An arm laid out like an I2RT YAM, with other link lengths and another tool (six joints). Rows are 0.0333 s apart.
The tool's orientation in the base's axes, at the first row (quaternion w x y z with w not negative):
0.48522, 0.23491, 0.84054, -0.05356
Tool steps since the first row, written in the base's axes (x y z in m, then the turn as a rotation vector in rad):
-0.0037, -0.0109, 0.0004, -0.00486, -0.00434, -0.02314
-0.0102, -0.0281, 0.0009, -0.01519, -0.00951, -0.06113
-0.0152, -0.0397, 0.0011, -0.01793, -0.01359, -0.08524
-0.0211, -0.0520, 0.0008, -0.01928, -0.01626, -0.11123
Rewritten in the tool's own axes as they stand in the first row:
-0.0025, -0.0112, 0.0003, 0.02000, -0.00920, 0.00965
-0.0061, -0.0293, 0.0004, 0.05450, -0.02363, 0.02301
-0.0082, -0.0417, 0.0000, 0.07452, -0.03178, 0.03476
-0.0097, -0.0553, -0.0006, 0.09603, -0.03833, 0.04815

